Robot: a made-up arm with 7 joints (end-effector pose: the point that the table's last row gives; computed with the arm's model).
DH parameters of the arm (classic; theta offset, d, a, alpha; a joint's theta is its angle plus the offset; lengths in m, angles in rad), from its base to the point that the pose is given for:
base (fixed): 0 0 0 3.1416
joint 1: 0 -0.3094 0 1.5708
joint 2: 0 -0.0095 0 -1.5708
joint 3: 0 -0.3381 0 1.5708
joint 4: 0 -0.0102 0 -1.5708
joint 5: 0 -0.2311 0 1.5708
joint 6: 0 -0.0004 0 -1.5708
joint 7: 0 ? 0 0
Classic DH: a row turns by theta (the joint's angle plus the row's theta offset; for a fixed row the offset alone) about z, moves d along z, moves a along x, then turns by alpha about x.
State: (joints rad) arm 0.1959 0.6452 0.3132 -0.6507 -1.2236 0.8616 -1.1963
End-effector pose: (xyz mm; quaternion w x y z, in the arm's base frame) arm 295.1 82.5 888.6 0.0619 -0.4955 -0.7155 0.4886
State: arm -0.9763 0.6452 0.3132 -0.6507 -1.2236 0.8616 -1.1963
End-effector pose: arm 38.5 304.0 888.6 0.2187 0.0171 0.8701 -0.4413
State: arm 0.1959 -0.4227 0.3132 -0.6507 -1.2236 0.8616 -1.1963
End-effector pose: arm -341.6 208.9 828.1 0.3530 0.6766 0.5984 -0.2441
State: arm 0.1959 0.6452 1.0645 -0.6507 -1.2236 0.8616 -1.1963
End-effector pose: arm 411.1 109.3 806.8 0.1243 -0.6631 -0.4119 0.6125
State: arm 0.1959 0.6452 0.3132 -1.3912 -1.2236 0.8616 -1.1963
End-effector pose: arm 79.8 172.6 823.2 0.2808 0.5800 0.6446 -0.4114
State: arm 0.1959 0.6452 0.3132 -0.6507 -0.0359 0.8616 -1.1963
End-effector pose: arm 319.4 -45.5 910.6 0.2330 -0.8549 -0.3121 0.3428
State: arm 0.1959 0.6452 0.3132 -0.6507 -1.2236 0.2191 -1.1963
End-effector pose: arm 238.2 33.8 952.1 0.0043 0.5448 0.8153 -0.1961
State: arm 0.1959 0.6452 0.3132 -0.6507 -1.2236 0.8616 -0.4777
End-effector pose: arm 295.1 82.5 888.6 0.1139 0.7155 0.4955 -0.4791
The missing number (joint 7, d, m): -0.1556
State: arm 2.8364 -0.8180 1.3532 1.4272 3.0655 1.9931 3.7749
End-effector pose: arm 295.3 256.5 660.9 0.4130 -0.7006 -0.4796 0.3297
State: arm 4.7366 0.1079 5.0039 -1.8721 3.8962 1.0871 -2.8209
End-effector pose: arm 230.9 -144.0 477.7 0.9052 -0.3990 0.0350 0.1421
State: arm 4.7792 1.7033 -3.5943 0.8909 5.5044 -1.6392 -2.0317
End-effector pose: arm -14.7 578.8 378.0 0.7626 0.2400 0.5814 -0.1509
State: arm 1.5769 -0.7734 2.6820 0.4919 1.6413 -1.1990 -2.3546
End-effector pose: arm -191.3 461.2 680.6 0.5434 -0.1953 0.7984 -0.1704
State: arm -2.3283 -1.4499 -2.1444 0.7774 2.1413 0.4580 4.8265
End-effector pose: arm 272.3 -612.9 316.1 0.0939 -0.0193 -0.7614 -0.6411
